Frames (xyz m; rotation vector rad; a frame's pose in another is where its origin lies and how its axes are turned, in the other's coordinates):
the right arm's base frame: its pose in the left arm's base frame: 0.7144 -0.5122 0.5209 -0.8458 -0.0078 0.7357
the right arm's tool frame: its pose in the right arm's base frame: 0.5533 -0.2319 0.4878 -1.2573 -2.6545 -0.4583
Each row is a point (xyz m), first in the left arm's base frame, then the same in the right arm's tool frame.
Working: the left arm's base frame: its pose in the right arm's tool frame: 1.2175 0.1744 0.7091 -0.2433 -2.9362 0.7767

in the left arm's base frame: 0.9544 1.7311 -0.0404
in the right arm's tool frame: 0.5090 1.8480 -0.0694
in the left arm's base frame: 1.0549 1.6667 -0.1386
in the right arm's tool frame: 0.4148 1.8580 0.0527
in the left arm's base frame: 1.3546 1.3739 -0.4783
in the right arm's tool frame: 0.1271 1.8241 0.5077
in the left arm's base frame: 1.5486 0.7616 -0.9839
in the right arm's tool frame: -0.0763 1.5775 1.2601
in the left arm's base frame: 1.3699 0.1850 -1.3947
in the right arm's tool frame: 0.0788 1.2496 1.8938
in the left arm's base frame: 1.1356 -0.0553 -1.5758
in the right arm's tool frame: 0.3018 1.0893 2.1583
